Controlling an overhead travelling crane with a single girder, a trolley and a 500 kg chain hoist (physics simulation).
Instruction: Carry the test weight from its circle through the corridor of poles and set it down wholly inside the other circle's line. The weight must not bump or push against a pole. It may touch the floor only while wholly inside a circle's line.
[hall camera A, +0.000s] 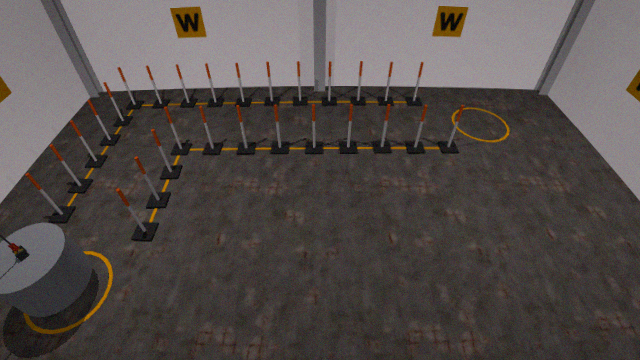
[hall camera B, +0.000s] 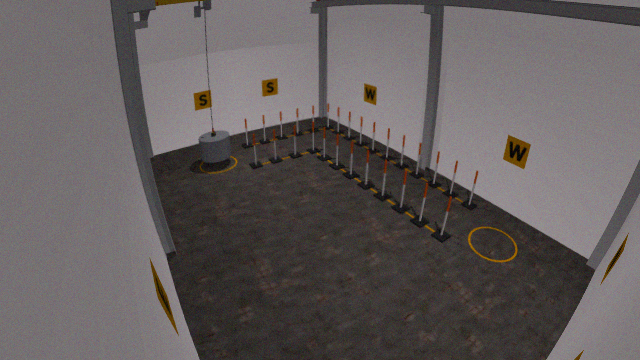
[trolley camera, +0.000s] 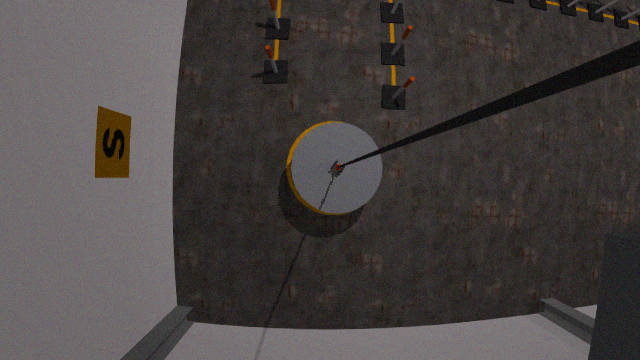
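The test weight (hall camera A: 50, 280) (hall camera B: 215, 149) (trolley camera: 357, 187), a grey upright cylinder, hangs a little above the floor over its yellow circle (hall camera A: 111, 275) (hall camera B: 236, 162) (trolley camera: 289, 162); its shadow lies apart below it. In the trolley camera it covers most of the circle, whose line shows along the left and bottom sides. The hook (hall camera A: 19, 251) (hall camera B: 213, 133) (trolley camera: 337, 169) is attached at its top centre. The other circle (hall camera A: 508, 129) (hall camera B: 469, 241) lies beyond the corridor's far end. The nearest poles, left (hall camera A: 45, 195) (trolley camera: 275, 72) and right (hall camera A: 132, 212) (trolley camera: 393, 97), stand apart from the weight.
Two rows of red-white poles on black bases, joined by yellow lines, form a corridor that bends right in hall camera A. The corner pole (hall camera A: 173, 130) marks the inner bend. A wall with an S sign (trolley camera: 113, 142) stands left of the weight in the trolley camera.
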